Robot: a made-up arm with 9 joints.
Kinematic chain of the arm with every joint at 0, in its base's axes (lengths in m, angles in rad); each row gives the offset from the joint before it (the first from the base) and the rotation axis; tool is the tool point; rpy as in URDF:
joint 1: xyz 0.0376 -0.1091 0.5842 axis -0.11 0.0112 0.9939
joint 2: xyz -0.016 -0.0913 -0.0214 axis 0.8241 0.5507 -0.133
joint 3: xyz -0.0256 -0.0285 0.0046 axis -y
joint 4: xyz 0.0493 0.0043 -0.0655 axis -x
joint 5: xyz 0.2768 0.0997 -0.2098 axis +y
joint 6: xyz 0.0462 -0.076 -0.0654 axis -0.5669 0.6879 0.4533
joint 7: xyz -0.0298 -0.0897 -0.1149 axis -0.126 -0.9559 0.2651
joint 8: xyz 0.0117 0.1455 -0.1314 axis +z
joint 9: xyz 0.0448 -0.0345 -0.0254 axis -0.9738 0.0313 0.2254
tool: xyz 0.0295 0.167 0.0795 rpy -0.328 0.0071 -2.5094
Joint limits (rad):
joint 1: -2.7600..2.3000
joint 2: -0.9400..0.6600
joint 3: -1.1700..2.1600
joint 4: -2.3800..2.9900
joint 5: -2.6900..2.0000
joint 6: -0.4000..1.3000
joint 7: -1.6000..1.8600
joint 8: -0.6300..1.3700
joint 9: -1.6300..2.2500
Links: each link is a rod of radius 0.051 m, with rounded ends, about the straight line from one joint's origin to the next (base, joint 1, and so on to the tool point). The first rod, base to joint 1, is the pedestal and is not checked.
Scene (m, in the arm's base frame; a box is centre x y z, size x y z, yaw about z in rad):
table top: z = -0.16
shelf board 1: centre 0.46 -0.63 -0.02 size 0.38 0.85 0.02 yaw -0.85
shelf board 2: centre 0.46 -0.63 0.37 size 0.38 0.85 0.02 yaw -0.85
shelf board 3: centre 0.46 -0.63 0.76 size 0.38 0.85 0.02 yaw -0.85
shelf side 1: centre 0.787 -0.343 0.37 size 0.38 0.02 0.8 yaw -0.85
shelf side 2: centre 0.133 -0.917 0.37 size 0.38 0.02 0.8 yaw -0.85
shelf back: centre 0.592 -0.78 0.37 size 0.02 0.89 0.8 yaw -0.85
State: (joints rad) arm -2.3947 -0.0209 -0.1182 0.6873 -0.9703 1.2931 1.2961 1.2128 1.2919
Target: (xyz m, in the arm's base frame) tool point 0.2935 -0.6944 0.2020
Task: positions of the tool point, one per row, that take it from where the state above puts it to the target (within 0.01 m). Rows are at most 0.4 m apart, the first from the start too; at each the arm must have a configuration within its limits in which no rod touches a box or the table.
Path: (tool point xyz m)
1: -0.4519 -0.3821 -0.0605
2: -0.1516 -0.5364 0.0320
3: 0.0801 -0.4515 0.2020
4: 0.1301 -0.5573 0.1929
5: 0.2033 -0.6408 0.1938
6: 0.2935 -0.6944 0.2020

